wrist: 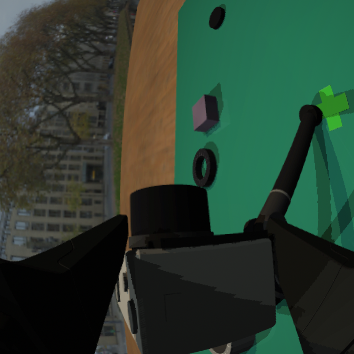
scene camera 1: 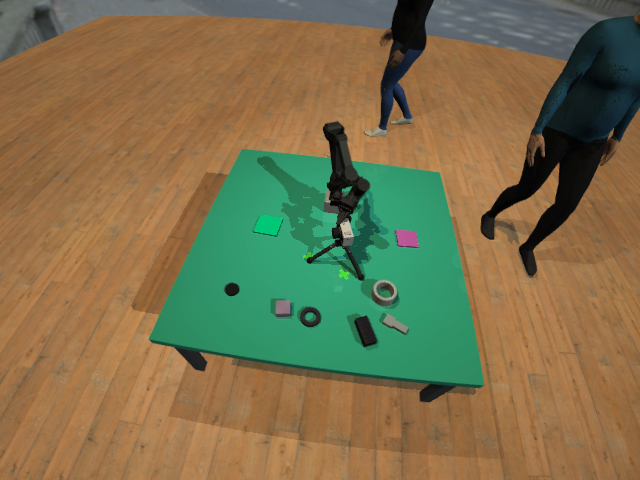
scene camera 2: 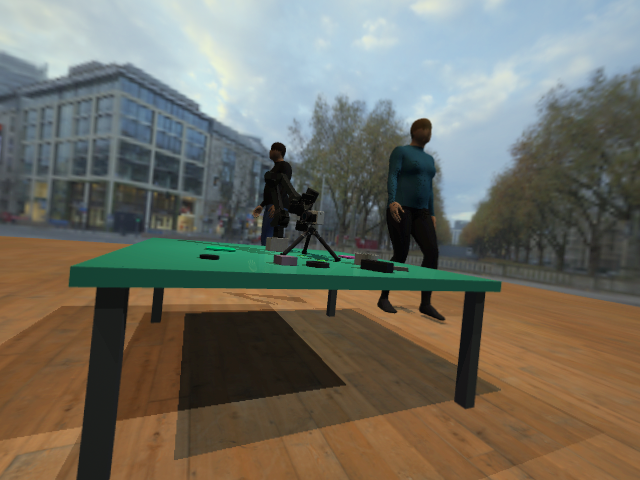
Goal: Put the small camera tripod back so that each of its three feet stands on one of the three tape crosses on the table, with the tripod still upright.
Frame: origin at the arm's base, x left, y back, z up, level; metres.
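Seen in the pictures: gripper, between the fingertips: [wrist: 199, 226] [scene camera 1: 336, 227] [scene camera 2: 304, 217]; arm's base, origin of its link: [scene camera 2: 278, 237].
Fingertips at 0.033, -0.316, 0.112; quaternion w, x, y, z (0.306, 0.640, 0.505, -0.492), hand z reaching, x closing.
Offsets run from my fingertips to a thing's top centre, as dx, dy, dz.
The tripod [scene camera 1: 354, 261] [scene camera 2: 324, 244] [wrist: 291, 172] is upright, with a grey-and-black camera [scene camera 1: 347, 235] [scene camera 2: 319, 218] [wrist: 210, 290] on top. My gripper [scene camera 1: 341, 225] [scene camera 2: 308, 217] [wrist: 199, 226] is shut on this camera, one finger on each side. In scene camera 1, the left foot is at the near edge of the left green cross @(-0.107, -0.039, -0.186) [scene camera 1: 307, 255] [wrist: 333, 106]; the wrist view shows a foot beside it. The right foot is apart from and to the right of the other visible cross @(+0.064, -0.104, -0.186) [scene camera 1: 343, 274]. The third foot and third cross are hidden in scene camera 1. Any small gap under the feet cannot be told.
Nearer the front edge are a grey tape roll @(+0.242, -0.182, -0.138) [scene camera 1: 384, 302], black ring @(-0.048, -0.339, -0.171) [scene camera 1: 302, 316] [wrist: 212, 167], pink block @(-0.162, -0.326, -0.158) [scene camera 1: 283, 308] [wrist: 204, 114], black brick @(+0.176, -0.366, -0.151) [scene camera 1: 365, 330], grey piece @(+0.298, -0.313, -0.171) [scene camera 1: 395, 323] and black disc @(-0.398, -0.278, -0.176) [scene camera 1: 232, 289] [wrist: 217, 18]. Green @(-0.344, +0.112, -0.177) [scene camera 1: 268, 225] and magenta @(+0.357, +0.167, -0.177) [scene camera 1: 407, 238] squares flank the arm.
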